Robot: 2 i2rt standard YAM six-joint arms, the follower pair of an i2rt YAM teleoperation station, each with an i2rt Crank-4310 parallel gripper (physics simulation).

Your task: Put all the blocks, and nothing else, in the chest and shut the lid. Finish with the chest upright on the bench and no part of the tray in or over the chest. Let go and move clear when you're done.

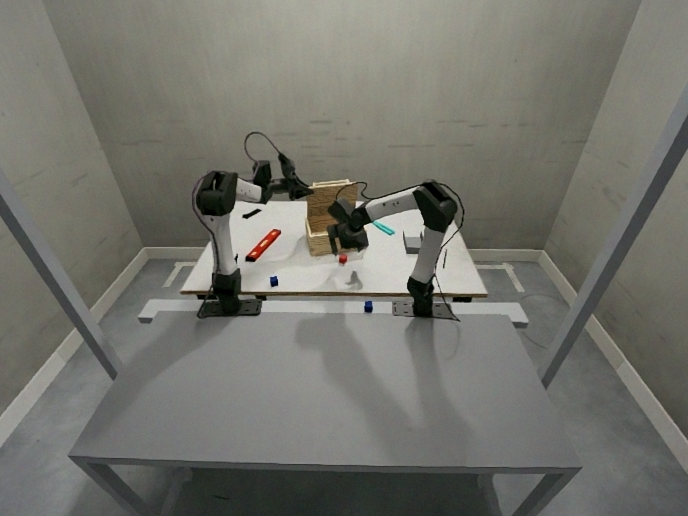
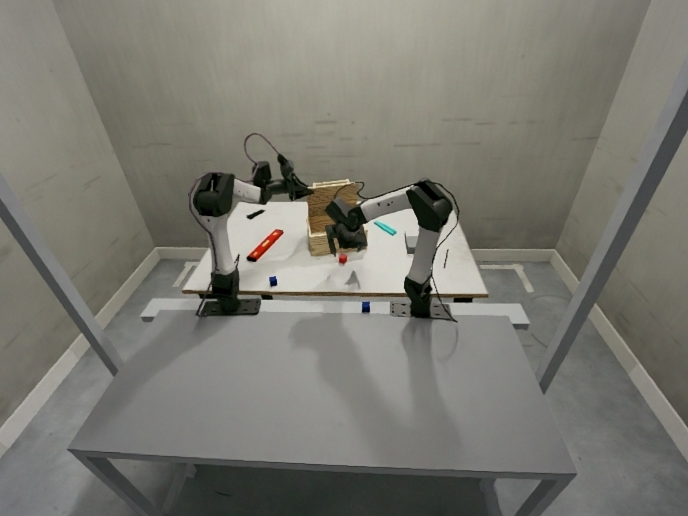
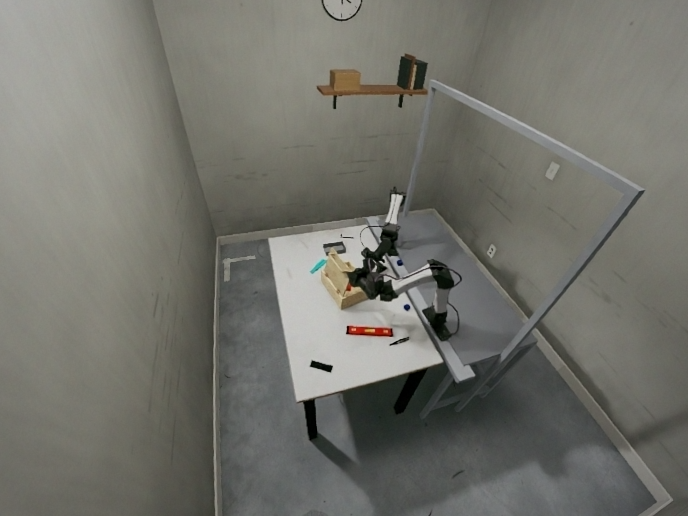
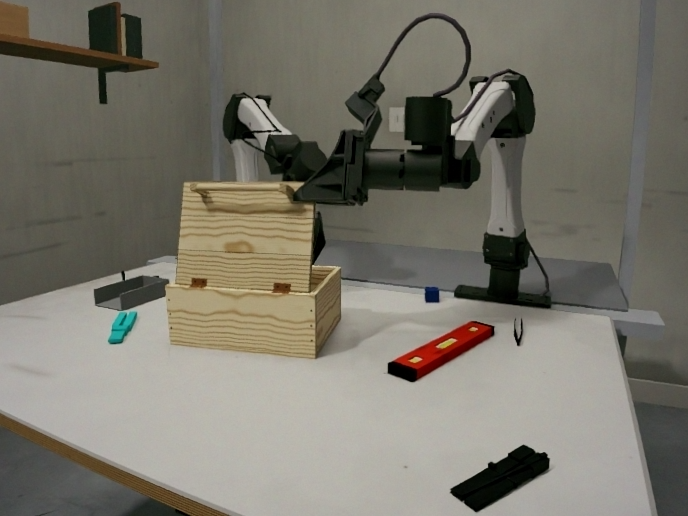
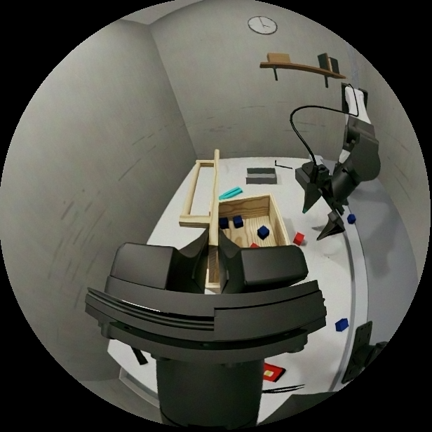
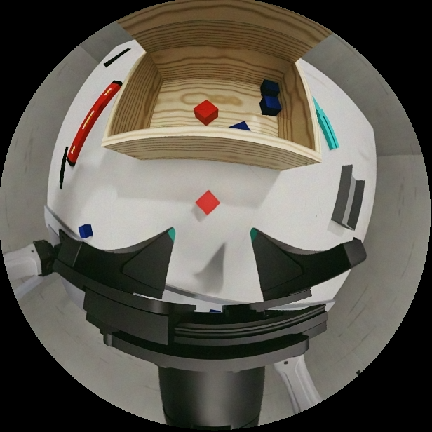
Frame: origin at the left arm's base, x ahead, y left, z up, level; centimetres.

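Seen in the pictures: left gripper, between the fingertips: (image 1: 314,191) (image 2: 314,191) (image 3: 347,272) (image 4: 294,197); right gripper, between the fingertips: (image 1: 346,253) (image 2: 346,253); left arm's base, origin of its link: (image 1: 232,309) (image 2: 231,308) (image 3: 436,323) (image 4: 502,298); right arm's base, origin of its link: (image 1: 421,311) (image 2: 419,311).
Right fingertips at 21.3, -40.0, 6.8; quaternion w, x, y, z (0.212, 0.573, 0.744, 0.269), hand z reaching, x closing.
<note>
Offsets run from my right fingertips to a thing's top centre, as dx, dy, dz. "spot": to the spot under its first point.
The wooden chest @[+17.2, +4.2, +3.9] (image 1: 319,246) (image 4: 241,327) (image 6: 210,147) stands upright, its lid @[+22.5, +5.1, +19.0] (image 1: 322,208) (image 4: 244,238) raised. My left gripper (image 5: 213,229) is shut on the lid's edge. Inside lie a red block (image 6: 206,112) and three blue blocks (image 6: 270,88) (image 6: 270,105) (image 6: 240,126). Another red block @[+2.4, +1.3, -3.2] (image 1: 342,258) (image 5: 299,238) (image 6: 207,202) lies outside, before the front wall. My right gripper (image 1: 349,251) (image 6: 212,229) is open above the bench near it, not touching it. One blue block @[-10.1, +26.9, -3.1] (image 1: 273,281) (image 4: 431,294) (image 6: 85,230) lies near the front edge; another @[-23.2, -6.3, -4.5] (image 1: 368,306) (image 5: 351,218) lies on the rail.
The grey tray @[+12.3, -28.9, -2.2] (image 4: 138,294) (image 6: 345,197) stands beside the chest, apart from it, near teal pliers-like object @[+26.4, -17.5, -4.4] (image 4: 122,327). A red level @[+14.9, +34.2, -4.0] (image 1: 263,244) (image 4: 444,349), tweezers @[+2.6, +44.2, -4.6] (image 4: 518,332) and a black object @[+43.0, +44.3, -4.0] (image 4: 500,477) lie on the bench. A thin black tool @[spot: +0.1, -38.3, -5.0] (image 3: 347,237) lies beyond the tray.
</note>
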